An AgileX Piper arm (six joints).
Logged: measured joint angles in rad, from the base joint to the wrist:
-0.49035 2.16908 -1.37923 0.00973 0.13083 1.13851
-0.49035 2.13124 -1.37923 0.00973 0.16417 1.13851
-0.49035 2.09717 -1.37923 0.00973 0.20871 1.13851
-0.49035 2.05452 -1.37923 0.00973 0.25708 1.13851
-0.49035 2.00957 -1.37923 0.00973 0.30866 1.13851
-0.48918 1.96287 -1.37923 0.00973 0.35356 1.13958
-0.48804 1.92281 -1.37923 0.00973 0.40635 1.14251
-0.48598 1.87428 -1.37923 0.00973 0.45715 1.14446
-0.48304 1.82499 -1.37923 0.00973 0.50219 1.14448
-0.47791 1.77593 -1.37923 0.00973 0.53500 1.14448
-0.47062 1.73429 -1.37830 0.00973 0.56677 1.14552
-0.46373 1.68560 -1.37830 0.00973 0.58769 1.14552
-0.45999 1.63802 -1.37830 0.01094 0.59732 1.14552
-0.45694 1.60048 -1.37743 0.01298 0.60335 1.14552
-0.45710 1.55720 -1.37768 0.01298 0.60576 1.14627
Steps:
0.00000 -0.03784 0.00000 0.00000 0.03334 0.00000
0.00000 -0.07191 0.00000 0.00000 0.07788 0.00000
0.00000 -0.11456 0.00000 0.00000 0.12625 0.00000
0.00000 -0.15951 0.00000 0.00000 0.17783 0.00000
0.00117 -0.20621 0.00000 0.00000 0.22273 0.00107
0.00231 -0.24627 0.00000 0.00000 0.27552 0.00400
0.00437 -0.29480 0.00000 0.00000 0.32632 0.00595
0.00731 -0.34409 0.00000 0.00000 0.37136 0.00597
0.01244 -0.39315 0.00000 0.00000 0.40417 0.00597
0.01973 -0.43479 0.00093 0.00000 0.43594 0.00701
0.02662 -0.48348 0.00093 0.00000 0.45686 0.00701
0.03036 -0.53106 0.00093 0.00121 0.46649 0.00701
0.03341 -0.56860 0.00180 0.00325 0.47252 0.00701
0.03325 -0.61188 0.00155 0.00325 0.47493 0.00776

